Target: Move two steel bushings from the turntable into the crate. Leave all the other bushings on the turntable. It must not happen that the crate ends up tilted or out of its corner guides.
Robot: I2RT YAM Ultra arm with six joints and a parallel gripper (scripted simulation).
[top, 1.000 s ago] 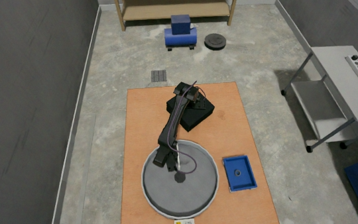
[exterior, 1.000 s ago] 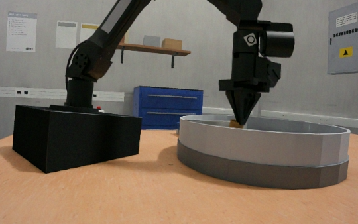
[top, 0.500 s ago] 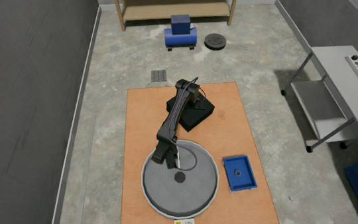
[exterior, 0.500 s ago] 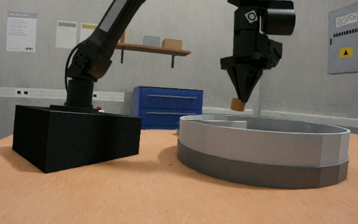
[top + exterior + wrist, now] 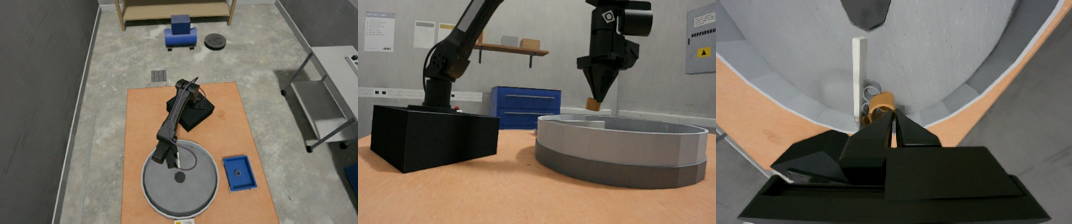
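The grey turntable lies 10 cm below my hand, 9 cm ahead of it and 7 cm to the left of it. Round my hand: blue crate 42 cm to the left, 13 cm below, 4 cm ahead.
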